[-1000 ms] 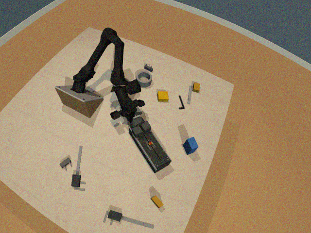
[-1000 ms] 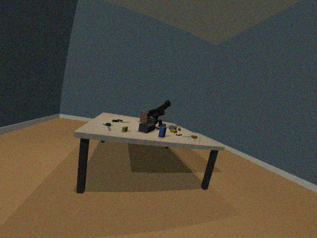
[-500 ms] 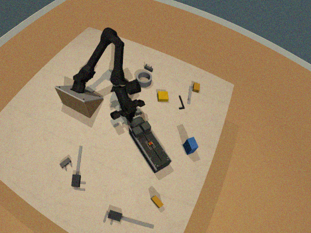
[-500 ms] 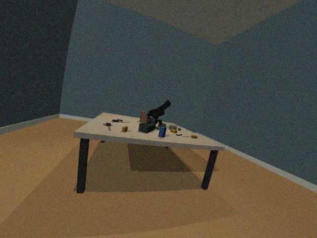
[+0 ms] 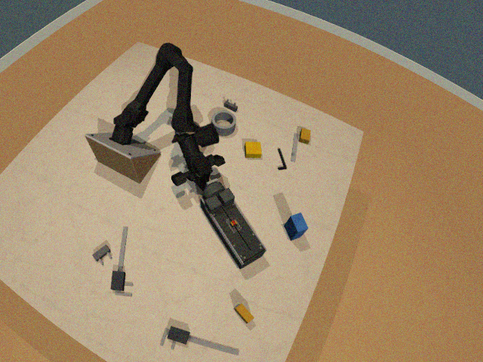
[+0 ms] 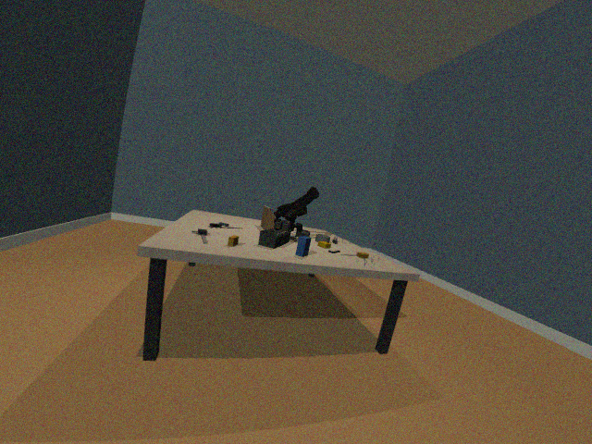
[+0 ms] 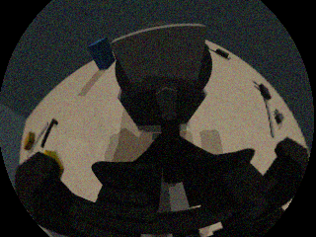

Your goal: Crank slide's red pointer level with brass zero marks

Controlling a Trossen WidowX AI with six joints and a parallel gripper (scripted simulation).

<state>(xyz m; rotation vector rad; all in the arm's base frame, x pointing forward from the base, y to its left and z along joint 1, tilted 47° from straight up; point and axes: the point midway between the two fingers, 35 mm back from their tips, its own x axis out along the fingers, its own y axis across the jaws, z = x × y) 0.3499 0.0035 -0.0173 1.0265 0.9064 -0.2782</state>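
Now: gripper tip 30 mm below the crank handle, 20 mm past it and 10 mm to the right of it. Also, from my gripper tip: yellow block 250 mm to the left, 90 mm ahead, 20 mm below; then red pointer 130 mm ahead, 90 mm to the right, 50 mm above; then black hex key 250 mm to the left, 210 mm ahead, 30 mm below.
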